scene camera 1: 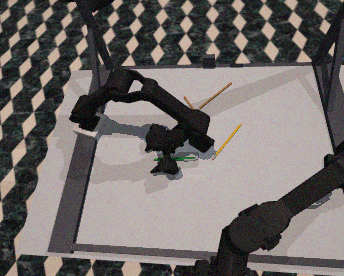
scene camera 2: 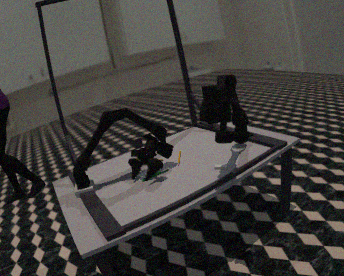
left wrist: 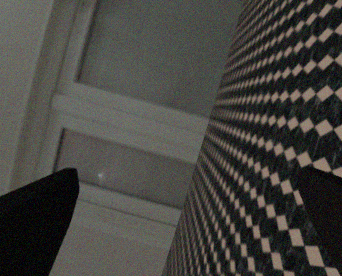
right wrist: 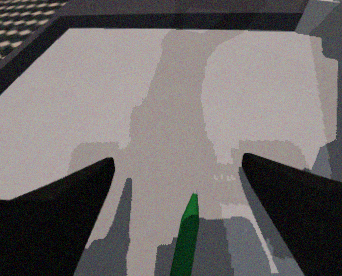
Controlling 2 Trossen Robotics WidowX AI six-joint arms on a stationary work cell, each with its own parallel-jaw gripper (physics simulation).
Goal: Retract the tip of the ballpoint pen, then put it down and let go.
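Frame: origin at the left arm's base, x ahead, y left, z up, level; metres.
Where they show: left gripper, fingertip midpoint: (scene camera 2: pixel 237 119) (left wrist: pixel 190 179); right gripper, fingertip midpoint: (scene camera 1: pixel 148 161) (scene camera 2: pixel 139 180) (right wrist: pixel 178 161); left arm's base, link origin: (scene camera 2: pixel 241 133); right arm's base, link origin: (scene camera 1: pixel 89 122) (scene camera 2: pixel 83 185).
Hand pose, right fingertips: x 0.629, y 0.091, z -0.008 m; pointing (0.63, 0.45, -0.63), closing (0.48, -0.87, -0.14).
Things, the pixels of their top centre, and the offset from my right fingertips. Level surfaces: height alone.
- green ballpoint pen, top centre: (scene camera 1: pixel 174 158) (scene camera 2: pixel 155 173) dx -0.087, dy -0.033, dz -0.008 m
- grey table, surface height: dz -0.023 m
- yellow pencil, top centre: (scene camera 1: pixel 228 139) (scene camera 2: pixel 179 156) dx -0.258, dy -0.145, dz -0.014 m
A green ballpoint pen (scene camera 1: pixel 183 158) (scene camera 2: pixel 156 173) (right wrist: pixel 187 235) lies flat on the grey table (scene camera 1: pixel 204 208), its pointed end toward the left of scene camera 1. My right gripper (scene camera 1: pixel 159 160) (scene camera 2: pixel 144 174) (right wrist: pixel 178 161) is open and low over the table, with one finger on each side of the pen's front part and not touching it. Its body hides part of the pen in scene camera 1. My left gripper (scene camera 2: pixel 231 137) is open and empty, folded back at the far right of the table.
A yellow pencil (scene camera 1: pixel 228 141) (scene camera 2: pixel 179 156) lies to the right of the pen. Two brown sticks (scene camera 1: pixel 215 95) (scene camera 1: pixel 188 102) lie farther back. A dark raised border (scene camera 1: pixel 72 191) runs round the table top. Upright frame posts (scene camera 2: pixel 179 55) stand at the back.
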